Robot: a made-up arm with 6 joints. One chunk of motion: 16 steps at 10 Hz.
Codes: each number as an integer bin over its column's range. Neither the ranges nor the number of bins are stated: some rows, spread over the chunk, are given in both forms.
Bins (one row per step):
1: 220 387 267 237 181 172
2: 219 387 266 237 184 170
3: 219 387 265 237 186 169
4: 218 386 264 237 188 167
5: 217 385 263 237 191 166
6: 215 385 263 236 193 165
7: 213 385 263 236 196 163
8: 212 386 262 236 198 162
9: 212 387 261 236 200 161
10: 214 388 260 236 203 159
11: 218 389 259 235 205 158
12: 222 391 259 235 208 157
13: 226 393 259 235 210 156
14: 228 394 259 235 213 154
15: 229 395 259 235 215 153
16: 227 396 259 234 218 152
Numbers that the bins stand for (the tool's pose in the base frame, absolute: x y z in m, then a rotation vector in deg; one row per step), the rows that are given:
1: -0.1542 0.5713 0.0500 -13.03 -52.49 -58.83
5: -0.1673 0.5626 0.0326 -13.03 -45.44 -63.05
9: -0.1890 0.5713 0.0239 -13.74 -39.10 -66.58
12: -0.1455 0.5887 0.0152 -14.44 -33.46 -69.39
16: -0.1238 0.6104 0.0152 -15.15 -26.42 -72.92
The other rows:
2: -0.1586 0.5713 0.0456 -13.03 -50.37 -60.23
3: -0.1586 0.5713 0.0413 -13.03 -48.96 -60.94
4: -0.1629 0.5669 0.0369 -13.03 -47.55 -62.35
6: -0.1759 0.5626 0.0326 -13.74 -44.03 -63.76
7: -0.1846 0.5626 0.0326 -13.74 -41.92 -65.17
8: -0.1890 0.5669 0.0282 -13.74 -40.51 -65.87
10: -0.1803 0.5756 0.0195 -13.74 -36.99 -67.98
11: -0.1629 0.5800 0.0152 -14.44 -35.58 -68.69
13: -0.1282 0.5974 0.0152 -14.44 -32.05 -70.10
14: -0.1195 0.6017 0.0152 -14.44 -29.94 -71.51
15: -0.1151 0.6060 0.0152 -14.44 -28.53 -72.21

